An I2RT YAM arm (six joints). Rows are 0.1 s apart.
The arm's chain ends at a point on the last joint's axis. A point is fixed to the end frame.
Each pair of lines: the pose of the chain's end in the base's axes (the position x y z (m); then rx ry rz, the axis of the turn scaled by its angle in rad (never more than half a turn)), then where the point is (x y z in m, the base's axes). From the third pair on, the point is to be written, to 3 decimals.
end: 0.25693 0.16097 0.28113 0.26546 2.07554 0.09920
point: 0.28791 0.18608 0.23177
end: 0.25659 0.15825 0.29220 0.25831 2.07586 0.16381
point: 0.28692 0.18644 0.24412
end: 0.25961 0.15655 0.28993 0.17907 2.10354 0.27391
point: 0.286 0.190 0.243
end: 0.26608 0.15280 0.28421 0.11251 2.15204 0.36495
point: 0.287 0.190 0.237
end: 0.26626 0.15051 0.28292 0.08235 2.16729 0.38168
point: 0.286 0.188 0.236
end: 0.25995 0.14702 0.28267 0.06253 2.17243 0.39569
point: 0.279 0.185 0.236
